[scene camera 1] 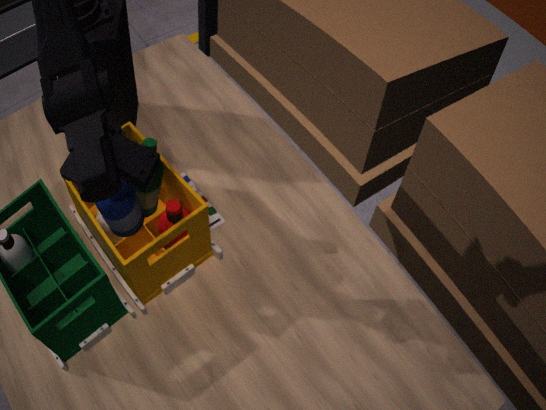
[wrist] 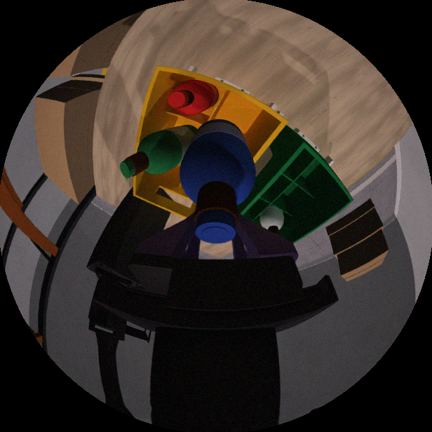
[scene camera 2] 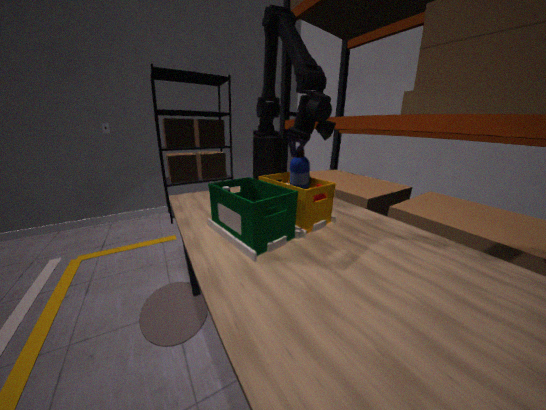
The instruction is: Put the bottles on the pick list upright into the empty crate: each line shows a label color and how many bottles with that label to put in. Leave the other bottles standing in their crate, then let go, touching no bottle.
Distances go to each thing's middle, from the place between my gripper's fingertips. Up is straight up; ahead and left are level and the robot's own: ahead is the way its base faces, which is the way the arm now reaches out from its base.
Now: the blue bottle (scene camera 1: 123, 213) 4 cm below my hand, 2 cm to the left of it and 2 cm ahead of it. Also, from my hand: red bottle (scene camera 1: 174, 212) 19 cm below, 11 cm to the left, 4 cm ahead; green bottle (wrist: 158, 152) 12 cm below, 9 cm to the left, 6 cm behind.
